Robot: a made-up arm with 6 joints. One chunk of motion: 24 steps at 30 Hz.
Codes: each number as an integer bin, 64 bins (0 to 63) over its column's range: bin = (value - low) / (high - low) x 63, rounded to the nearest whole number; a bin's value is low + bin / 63 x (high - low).
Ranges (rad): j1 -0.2..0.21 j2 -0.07..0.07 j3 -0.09..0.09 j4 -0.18..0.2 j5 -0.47..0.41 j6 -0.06..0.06
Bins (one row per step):
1: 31 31 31 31 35 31
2: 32 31 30 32 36 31
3: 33 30 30 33 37 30
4: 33 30 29 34 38 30
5: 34 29 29 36 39 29
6: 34 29 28 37 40 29
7: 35 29 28 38 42 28
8: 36 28 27 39 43 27
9: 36 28 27 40 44 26
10: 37 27 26 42 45 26
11: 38 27 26 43 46 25
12: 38 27 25 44 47 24
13: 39 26 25 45 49 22
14: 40 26 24 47 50 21
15: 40 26 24 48 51 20
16: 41 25 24 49 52 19
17: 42 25 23 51 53 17
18: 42 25 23 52 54 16
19: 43 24 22 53 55 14
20: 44 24 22 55 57 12
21: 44 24 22 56 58 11
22: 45 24 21 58 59 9
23: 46 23 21 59 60 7
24: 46 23 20 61 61 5
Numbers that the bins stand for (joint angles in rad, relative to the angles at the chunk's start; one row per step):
1: 0.0017 -0.0011 -0.0014 0.0070 0.0189 -0.0010
2: 0.0083 -0.0011 -0.0043 0.0130 0.0329 -0.0010
3: 0.0148 -0.0033 -0.0043 0.0190 0.0468 -0.0029
4: 0.0148 -0.0033 -0.0071 0.0251 0.0608 -0.0029
5: 0.0213 -0.0056 -0.0071 0.0371 0.0748 -0.0048
6: 0.0213 -0.0056 -0.0100 0.0432 0.0887 -0.0048
7: 0.0278 -0.0056 -0.0100 0.0492 0.1167 -0.0067
8: 0.0343 -0.0078 -0.0129 0.0552 0.1306 -0.0086
9: 0.0343 -0.0078 -0.0129 0.0613 0.1446 -0.0105
10: 0.0408 -0.0100 -0.0157 0.0733 0.1586 -0.0105
11: 0.0473 -0.0100 -0.0157 0.0794 0.1725 -0.0124
12: 0.0473 -0.0100 -0.0186 0.0854 0.1865 -0.0143
13: 0.0538 -0.0122 -0.0186 0.0914 0.2144 -0.0181
14: 0.0603 -0.0122 -0.0214 0.1035 0.2284 -0.0200
15: 0.0603 -0.0122 -0.0214 0.1095 0.2424 -0.0219
16: 0.0668 -0.0144 -0.0214 0.1156 0.2563 -0.0238
17: 0.0733 -0.0144 -0.0243 0.1276 0.2703 -0.0276
18: 0.0733 -0.0144 -0.0243 0.1337 0.2843 -0.0295
19: 0.0798 -0.0167 -0.0271 0.1397 0.2983 -0.0333
20: 0.0863 -0.0167 -0.0271 0.1517 0.3262 -0.0371
21: 0.0863 -0.0167 -0.0271 0.1578 0.3402 -0.0390
22: 0.0929 -0.0167 -0.0300 0.1698 0.3541 -0.0429
23: 0.0994 -0.0189 -0.0300 0.1759 0.3681 -0.0467
24: 0.0994 -0.0189 -0.0329 0.1879 0.3821 -0.0505

